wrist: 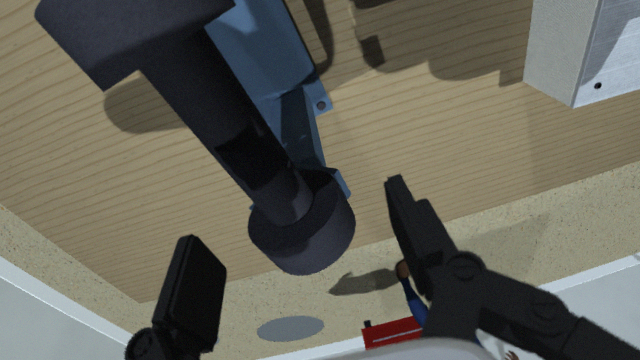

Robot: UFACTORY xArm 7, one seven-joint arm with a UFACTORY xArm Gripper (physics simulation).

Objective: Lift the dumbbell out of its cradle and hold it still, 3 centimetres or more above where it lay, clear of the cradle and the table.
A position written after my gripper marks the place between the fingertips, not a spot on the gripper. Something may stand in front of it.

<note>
I see my gripper [296,227], a dumbbell [301,220] and a blue cradle [265,52].
</note>
